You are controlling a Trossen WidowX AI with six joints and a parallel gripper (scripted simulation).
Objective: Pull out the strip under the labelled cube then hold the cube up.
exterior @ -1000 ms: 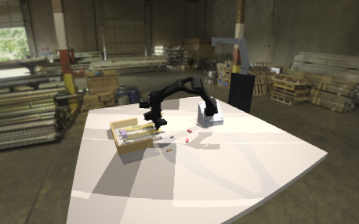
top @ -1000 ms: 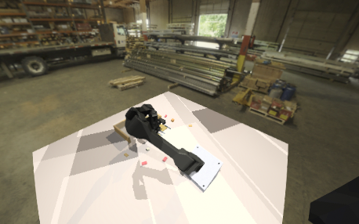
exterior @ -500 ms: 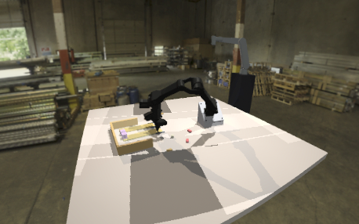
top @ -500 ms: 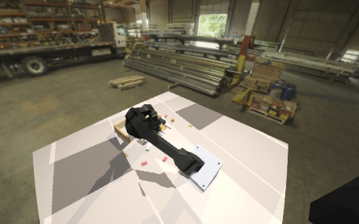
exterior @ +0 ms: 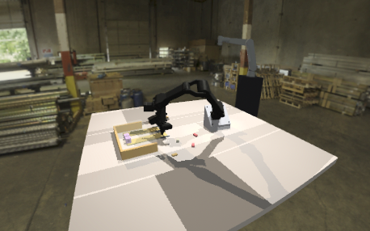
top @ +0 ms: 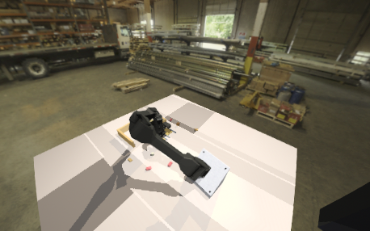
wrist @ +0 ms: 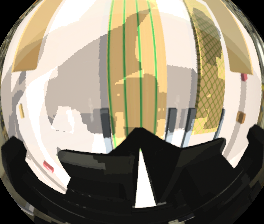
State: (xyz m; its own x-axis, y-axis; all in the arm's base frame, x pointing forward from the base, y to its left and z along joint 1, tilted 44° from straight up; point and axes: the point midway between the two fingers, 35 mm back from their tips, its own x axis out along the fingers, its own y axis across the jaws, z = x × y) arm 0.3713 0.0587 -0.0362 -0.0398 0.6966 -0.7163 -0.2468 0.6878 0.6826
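Now: gripper tip 130 mm short of the patterned yellow strip and 70 mm to the left of it.
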